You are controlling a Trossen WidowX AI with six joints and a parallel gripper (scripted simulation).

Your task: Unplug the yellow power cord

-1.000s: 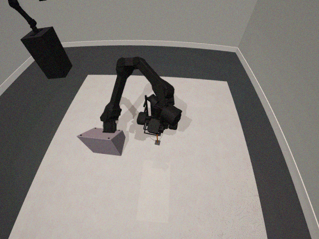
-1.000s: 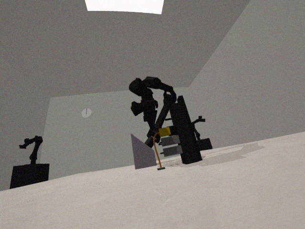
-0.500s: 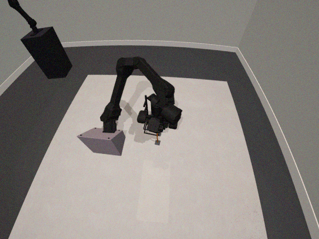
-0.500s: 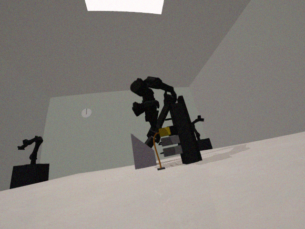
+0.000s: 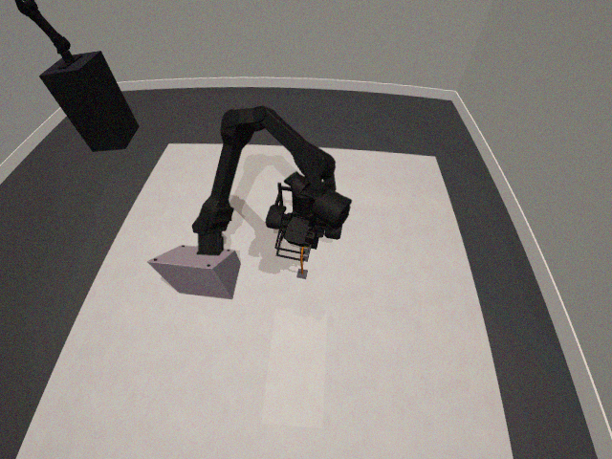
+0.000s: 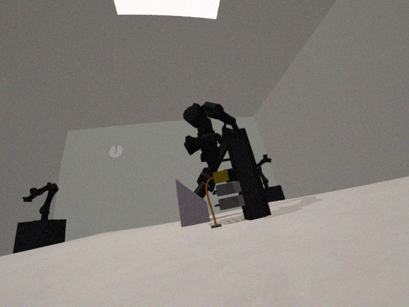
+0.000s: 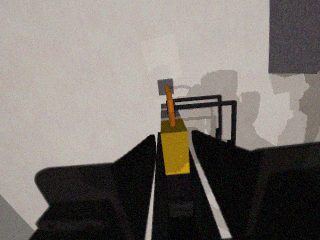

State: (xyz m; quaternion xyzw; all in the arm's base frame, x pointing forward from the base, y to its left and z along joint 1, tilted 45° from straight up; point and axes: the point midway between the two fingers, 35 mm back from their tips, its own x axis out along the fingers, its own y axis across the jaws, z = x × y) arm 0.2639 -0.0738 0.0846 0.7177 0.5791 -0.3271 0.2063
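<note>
The yellow plug is 4 cm to the left of my gripper tip and 1 cm below it.
</note>
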